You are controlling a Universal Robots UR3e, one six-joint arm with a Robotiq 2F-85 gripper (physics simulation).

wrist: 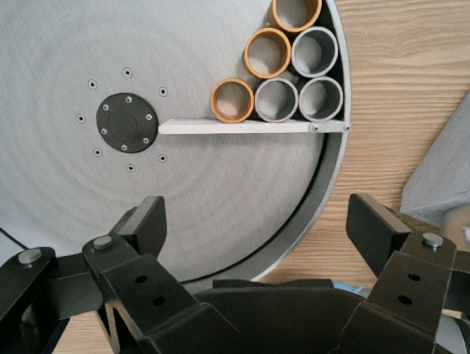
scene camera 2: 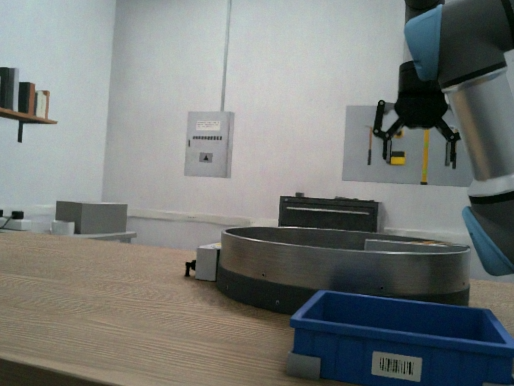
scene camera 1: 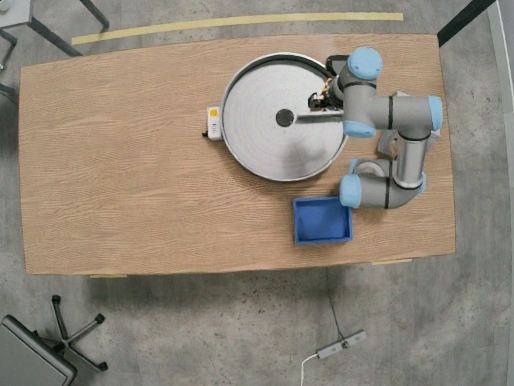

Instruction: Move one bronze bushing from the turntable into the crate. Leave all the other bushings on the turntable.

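The turntable (scene camera 1: 255,145) (scene camera 2: 310,262) (wrist: 200,185) carries three bronze bushings and three grey ones, packed upright beside its divider bar (scene camera 1: 320,115) (wrist: 235,128). In the wrist view one bronze bushing (wrist: 213,101) touches the bar, a second bronze bushing (wrist: 247,55) stands behind it, and a third bronze bushing (wrist: 295,29) is cut by the top edge. The grey bushings (wrist: 335,52) (wrist: 276,120) (wrist: 341,98) stand nearer the rim. My gripper (scene camera 2: 419,154) (wrist: 256,212) is open and empty, high above the turntable. The blue crate (scene camera 1: 295,220) (scene camera 2: 335,347) shows a bare floor in the overhead view.
The turntable's raised rim (wrist: 345,95) stands close behind the grey bushings. A white box (scene camera 1: 214,123) (scene camera 2: 206,262) is fixed at the turntable's left side. A grey block (wrist: 440,170) is on the table at the right. My arm partly covers the crate's right corner in the overhead view.
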